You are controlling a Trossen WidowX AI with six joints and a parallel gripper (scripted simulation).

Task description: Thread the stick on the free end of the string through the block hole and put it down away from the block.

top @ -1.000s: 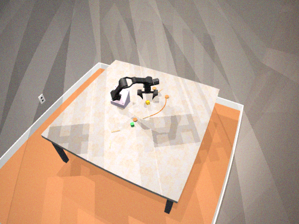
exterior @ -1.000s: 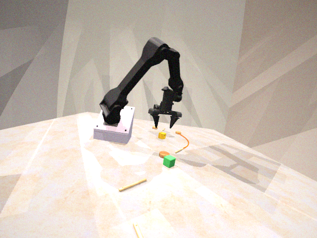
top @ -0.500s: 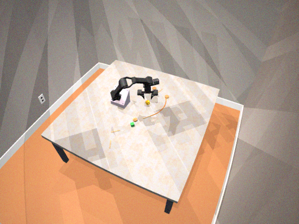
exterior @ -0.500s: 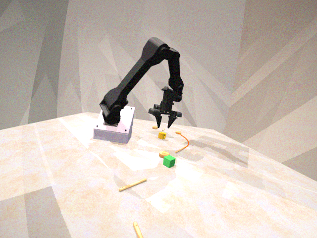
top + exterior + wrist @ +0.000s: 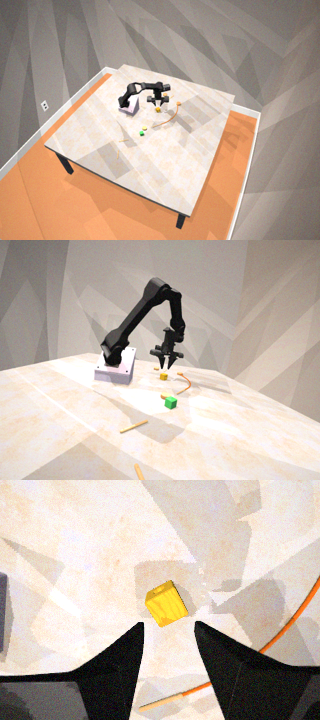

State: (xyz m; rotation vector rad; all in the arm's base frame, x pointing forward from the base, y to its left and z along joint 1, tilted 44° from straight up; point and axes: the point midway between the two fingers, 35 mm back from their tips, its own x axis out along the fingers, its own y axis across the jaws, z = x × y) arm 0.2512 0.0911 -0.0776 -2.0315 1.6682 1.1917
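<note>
The yellow wooden block lies 40 mm below my gripper tip. Round my gripper tip: thin wooden stick: 80 mm ahead, 150 mm to the right, 60 mm below; then green cube: 300 mm to the right, 50 mm below.
</note>
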